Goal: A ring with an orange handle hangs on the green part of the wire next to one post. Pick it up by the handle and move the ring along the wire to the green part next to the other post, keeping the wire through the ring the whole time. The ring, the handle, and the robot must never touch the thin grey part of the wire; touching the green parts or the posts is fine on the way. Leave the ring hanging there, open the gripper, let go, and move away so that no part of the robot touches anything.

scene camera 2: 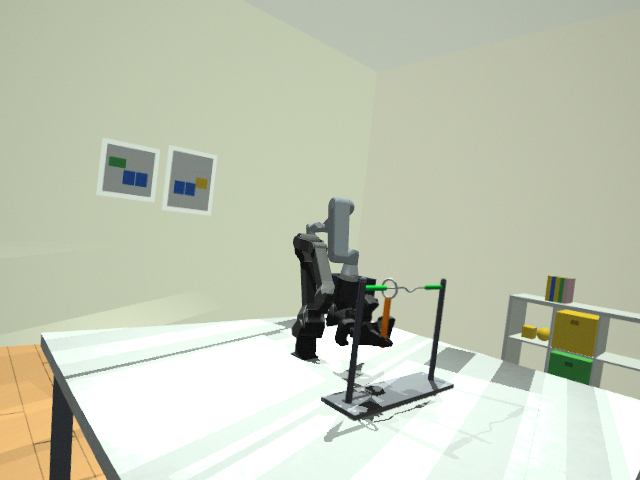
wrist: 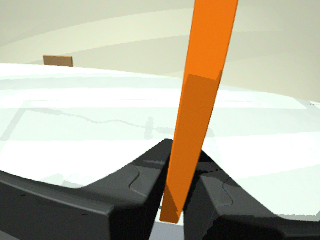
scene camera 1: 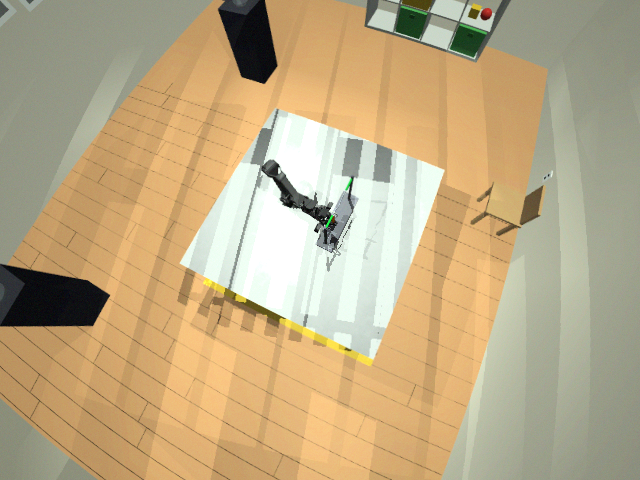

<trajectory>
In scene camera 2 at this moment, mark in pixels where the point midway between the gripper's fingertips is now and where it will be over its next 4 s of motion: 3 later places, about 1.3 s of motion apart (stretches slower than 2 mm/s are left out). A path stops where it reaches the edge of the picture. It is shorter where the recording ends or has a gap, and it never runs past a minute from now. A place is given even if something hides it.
My gripper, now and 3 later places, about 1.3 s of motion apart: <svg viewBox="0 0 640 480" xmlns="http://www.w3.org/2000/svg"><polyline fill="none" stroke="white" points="391,345 392,342 382,334 404,330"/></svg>
</trajectory>
